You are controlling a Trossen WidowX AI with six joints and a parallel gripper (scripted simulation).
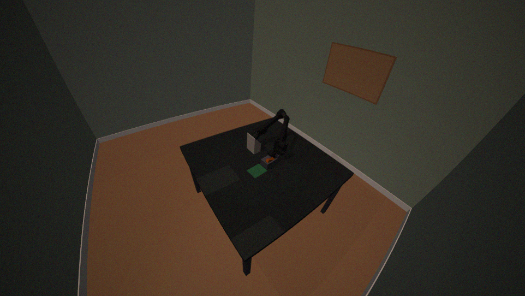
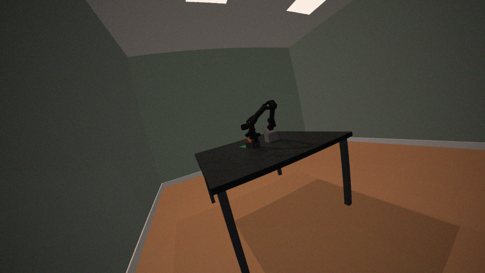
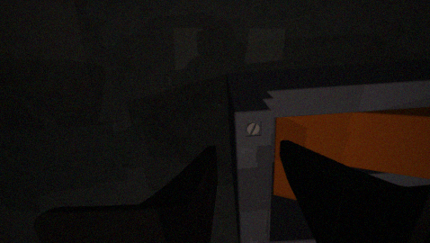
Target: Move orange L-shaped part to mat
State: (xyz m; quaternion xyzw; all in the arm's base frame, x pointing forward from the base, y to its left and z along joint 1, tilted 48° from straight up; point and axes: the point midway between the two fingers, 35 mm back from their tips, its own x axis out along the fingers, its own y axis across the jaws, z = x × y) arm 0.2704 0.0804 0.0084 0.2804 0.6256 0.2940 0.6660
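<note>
Right now my gripper tip is 6 cm to the left of the orange L-shaped part. From my gripper tip the other things lie so: green mat: 22 cm to the right, 6 cm below.
</note>
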